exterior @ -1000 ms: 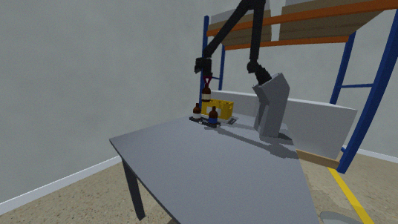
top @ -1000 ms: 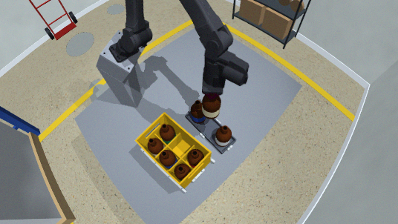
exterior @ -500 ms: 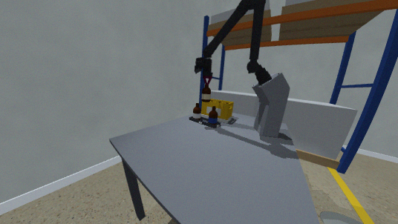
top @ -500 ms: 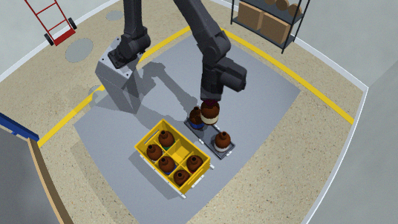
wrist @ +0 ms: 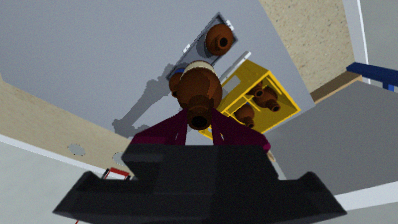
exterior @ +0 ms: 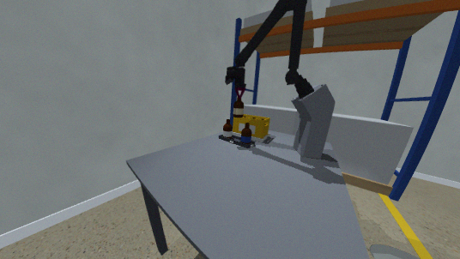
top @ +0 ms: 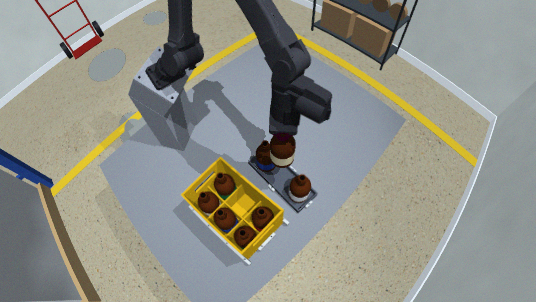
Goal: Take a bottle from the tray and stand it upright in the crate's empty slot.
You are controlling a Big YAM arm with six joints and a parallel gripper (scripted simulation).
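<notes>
The glass bottle lies 60 mm below my hand. Round my hand: yellow crate (210 mm to the right, 250 mm below); dark tray (10 mm to the left, 320 mm below).
</notes>
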